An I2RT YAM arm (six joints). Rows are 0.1 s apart.
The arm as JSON. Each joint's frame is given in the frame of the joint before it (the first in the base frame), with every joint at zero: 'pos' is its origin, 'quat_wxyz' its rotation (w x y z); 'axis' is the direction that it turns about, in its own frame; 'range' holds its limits. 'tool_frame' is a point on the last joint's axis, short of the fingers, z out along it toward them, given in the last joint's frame.
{
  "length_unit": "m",
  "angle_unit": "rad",
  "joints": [
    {
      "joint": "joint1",
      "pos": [
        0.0,
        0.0,
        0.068
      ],
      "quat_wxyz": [
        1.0,
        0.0,
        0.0,
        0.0
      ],
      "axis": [
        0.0,
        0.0,
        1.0
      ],
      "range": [
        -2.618,
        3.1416
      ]
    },
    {
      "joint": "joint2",
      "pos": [
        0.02,
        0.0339,
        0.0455
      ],
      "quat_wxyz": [
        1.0,
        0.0,
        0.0,
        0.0
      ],
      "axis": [
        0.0,
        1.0,
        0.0
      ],
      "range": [
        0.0,
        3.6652
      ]
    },
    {
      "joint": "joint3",
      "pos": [
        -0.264,
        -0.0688,
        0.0
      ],
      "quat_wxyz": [
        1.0,
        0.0,
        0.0,
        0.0
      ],
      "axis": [
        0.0,
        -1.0,
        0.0
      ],
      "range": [
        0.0,
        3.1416
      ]
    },
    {
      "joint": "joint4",
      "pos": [
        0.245,
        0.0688,
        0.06
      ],
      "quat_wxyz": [
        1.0,
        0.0,
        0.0,
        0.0
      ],
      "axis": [
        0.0,
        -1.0,
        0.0
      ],
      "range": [
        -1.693,
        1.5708
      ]
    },
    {
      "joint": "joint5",
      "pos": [
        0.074,
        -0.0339,
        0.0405
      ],
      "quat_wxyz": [
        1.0,
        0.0,
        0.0,
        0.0
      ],
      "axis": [
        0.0,
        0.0,
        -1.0
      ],
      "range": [
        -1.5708,
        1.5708
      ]
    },
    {
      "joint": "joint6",
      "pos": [
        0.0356,
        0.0,
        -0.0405
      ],
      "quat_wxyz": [
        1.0,
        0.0,
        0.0,
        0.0
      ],
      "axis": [
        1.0,
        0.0,
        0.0
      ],
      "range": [
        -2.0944,
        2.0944
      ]
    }
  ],
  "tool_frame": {
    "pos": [
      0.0,
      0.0,
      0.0
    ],
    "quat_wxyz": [
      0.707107,
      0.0,
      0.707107,
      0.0
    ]
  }
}
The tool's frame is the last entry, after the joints.
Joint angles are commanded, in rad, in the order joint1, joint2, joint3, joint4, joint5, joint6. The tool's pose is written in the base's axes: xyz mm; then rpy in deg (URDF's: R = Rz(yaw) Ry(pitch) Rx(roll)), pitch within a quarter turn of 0, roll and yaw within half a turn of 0. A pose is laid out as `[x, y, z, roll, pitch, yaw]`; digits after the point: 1 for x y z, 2 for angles.
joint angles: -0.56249 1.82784 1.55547 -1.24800 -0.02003 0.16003
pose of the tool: [292.0, -183.2, 251.3, 178.41, 2.67, 138.59]
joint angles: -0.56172 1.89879 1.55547 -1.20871 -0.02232 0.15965
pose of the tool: [303.4, -190.0, 227.9, 178.57, 0.86, 138.67]
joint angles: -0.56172 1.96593 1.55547 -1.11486 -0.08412 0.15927
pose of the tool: [319.1, -197.3, 205.1, 174.83, 1.81, 138.72]
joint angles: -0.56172 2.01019 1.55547 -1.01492 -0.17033 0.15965
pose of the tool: [333.1, -202.5, 190.2, 169.45, 4.18, 138.78]
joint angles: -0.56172 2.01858 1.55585 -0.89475 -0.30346 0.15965
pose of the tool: [346.9, -205.7, 190.3, 160.95, 9.36, 138.97]
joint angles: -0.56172 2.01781 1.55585 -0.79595 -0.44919 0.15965
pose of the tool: [357.6, -206.8, 195.2, 151.94, 13.78, 139.34]
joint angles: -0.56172 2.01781 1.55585 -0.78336 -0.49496 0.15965
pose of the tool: [359.3, -206.1, 196.3, 149.29, 14.13, 139.52]
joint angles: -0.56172 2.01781 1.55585 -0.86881 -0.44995 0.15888
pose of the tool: [351.3, -202.8, 193.1, 152.53, 9.67, 139.51]
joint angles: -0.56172 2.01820 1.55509 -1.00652 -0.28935 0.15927
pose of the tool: [336.4, -199.7, 188.2, 162.74, 3.14, 139.06]
